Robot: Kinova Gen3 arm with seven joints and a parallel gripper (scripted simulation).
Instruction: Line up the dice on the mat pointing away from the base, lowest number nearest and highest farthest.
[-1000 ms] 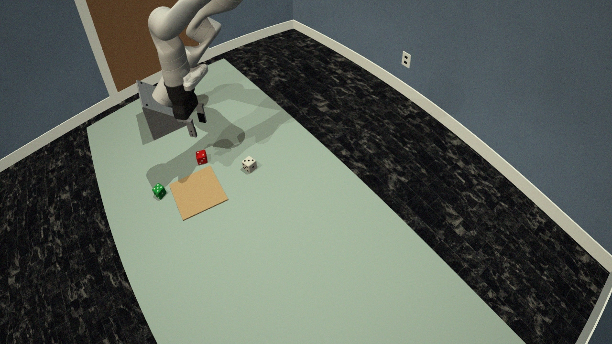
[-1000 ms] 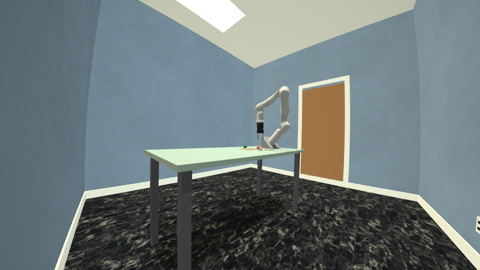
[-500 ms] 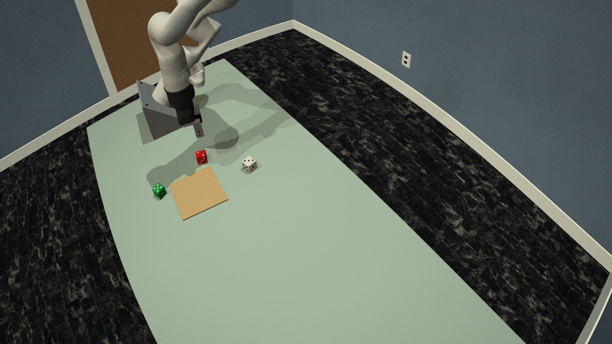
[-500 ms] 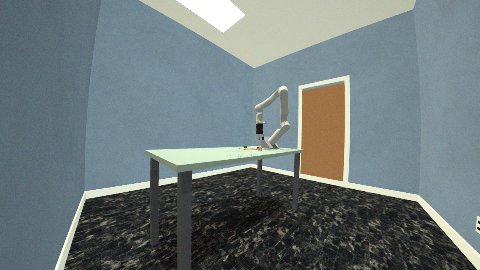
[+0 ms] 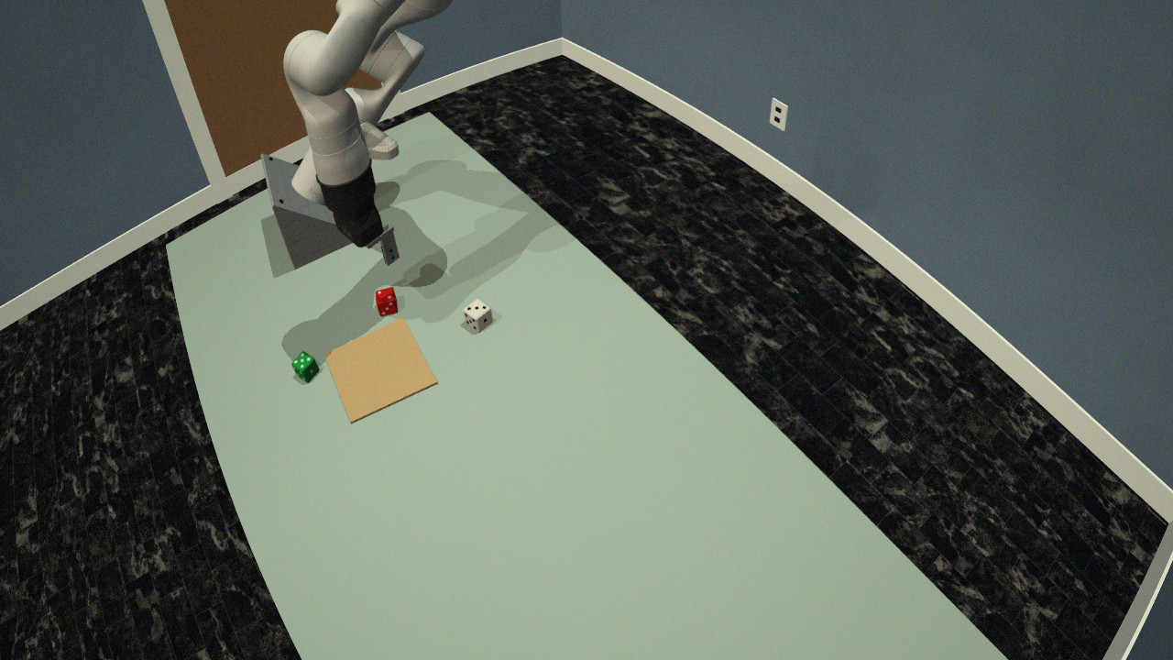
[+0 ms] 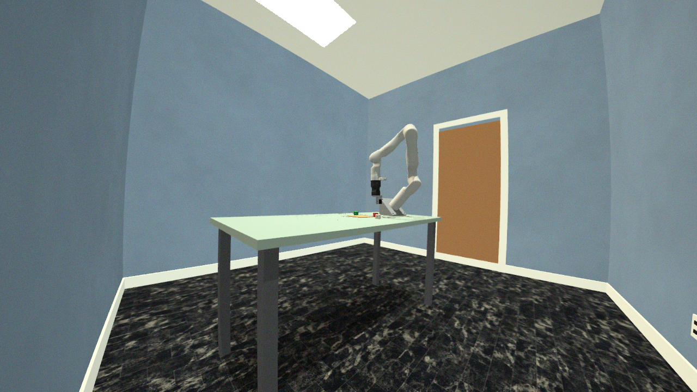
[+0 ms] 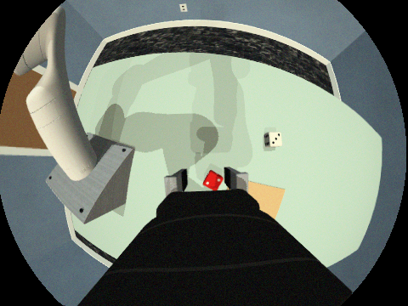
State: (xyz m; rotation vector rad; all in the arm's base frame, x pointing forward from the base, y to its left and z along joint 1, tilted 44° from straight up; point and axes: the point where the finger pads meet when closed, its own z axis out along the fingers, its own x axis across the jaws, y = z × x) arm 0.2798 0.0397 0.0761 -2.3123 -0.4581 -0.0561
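My gripper is now 10 cm above the red die, 2 cm to the left of it and 2 cm short of it. Also, from my hand: green die: 17 cm to the right, 10 cm below, 8 cm ahead; then tan mat: 12 cm ahead, 11 cm below, 7 cm to the right; then white die: 11 cm ahead, 10 cm to the left, 10 cm below.
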